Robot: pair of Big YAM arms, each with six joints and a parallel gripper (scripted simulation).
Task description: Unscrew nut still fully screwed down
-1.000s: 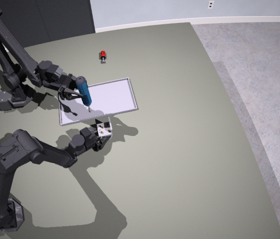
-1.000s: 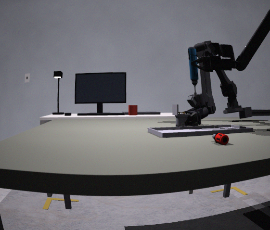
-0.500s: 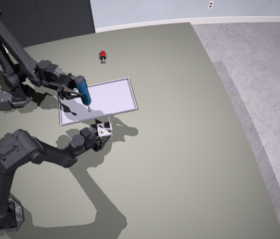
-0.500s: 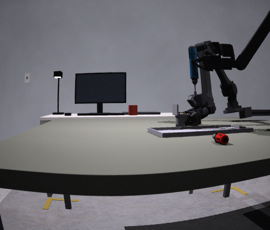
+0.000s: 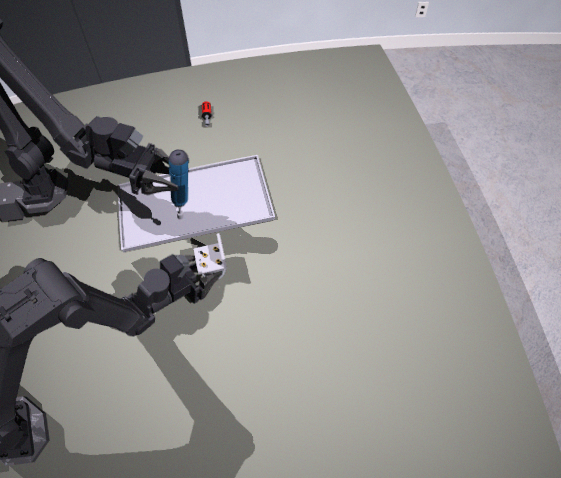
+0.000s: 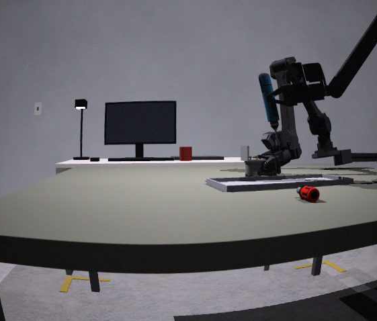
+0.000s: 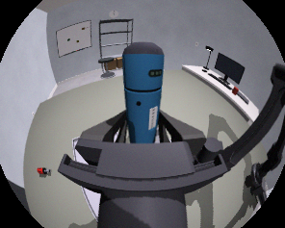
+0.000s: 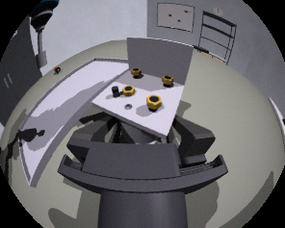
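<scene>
Now: right hand 5 cm below the bracket. The rest, counted from my right hand: socket tip (11 cm above, 10 cm to the left, 6 cm behind); then short red-handled tool (54 cm to the left, 1 cm below, 1 cm ahead); then shallow white tray (21 cm to the left, 5 cm behind, 2 cm below).
</scene>
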